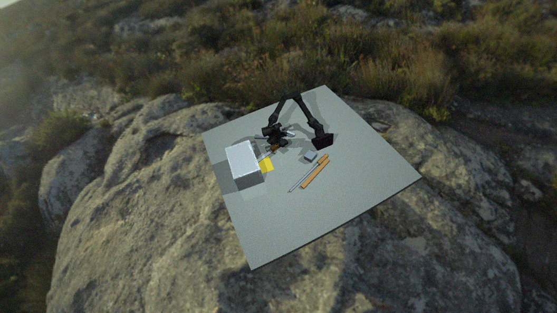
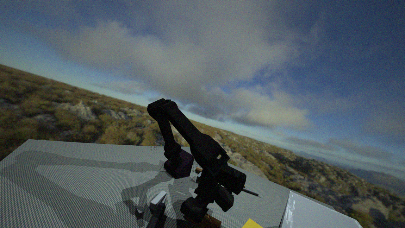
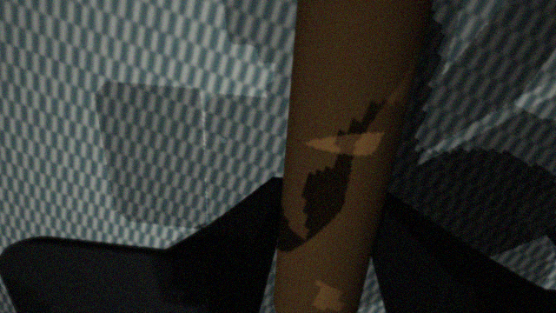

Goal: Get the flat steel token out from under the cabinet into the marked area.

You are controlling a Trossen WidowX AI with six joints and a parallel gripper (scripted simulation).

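My gripper tip is now 140 mm past the grey bar and 60 mm to the left of it. The rest, counted from my gripper tip: grey block (240 mm to the left, 140 mm behind, 10 mm above); then small grey cube (140 mm to the right, 120 mm behind); then wooden stick (380 mm to the left, 90 mm behind).
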